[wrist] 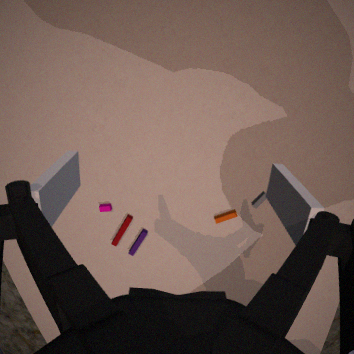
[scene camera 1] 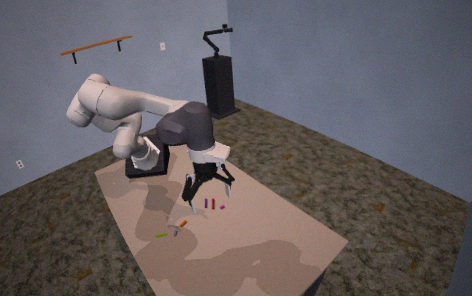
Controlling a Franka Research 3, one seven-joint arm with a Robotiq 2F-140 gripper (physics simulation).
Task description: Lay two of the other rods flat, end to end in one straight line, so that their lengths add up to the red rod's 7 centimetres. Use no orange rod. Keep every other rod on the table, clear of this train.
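Observation:
My gripper (scene camera 1: 211, 199) (wrist: 174, 173) is open and empty, above the table. The red rod (scene camera 1: 213, 204) (wrist: 122, 230) lies flat beside the slightly shorter purple rod (scene camera 1: 206, 203) (wrist: 138, 242), nearly parallel with a gap. The short magenta rod (scene camera 1: 222, 207) (wrist: 105, 207) lies apart, on the red rod's other side. The grey rod (scene camera 1: 175, 233) (wrist: 258, 199) lies between the orange and green rods; in the wrist view it is next to a finger pad. The green rod (scene camera 1: 161, 235) lies flat in the scene view and does not show in the wrist view.
The orange rod (scene camera 1: 183, 223) (wrist: 226, 216) lies near the grey rod. The rods rest on the pinkish table (scene camera 1: 280, 225) (wrist: 125, 110), which carries the arm's shadows. The arm's black base (scene camera 1: 145, 172) stands at the table's far end. A black pedestal (scene camera 1: 219, 87) stands beyond the table.

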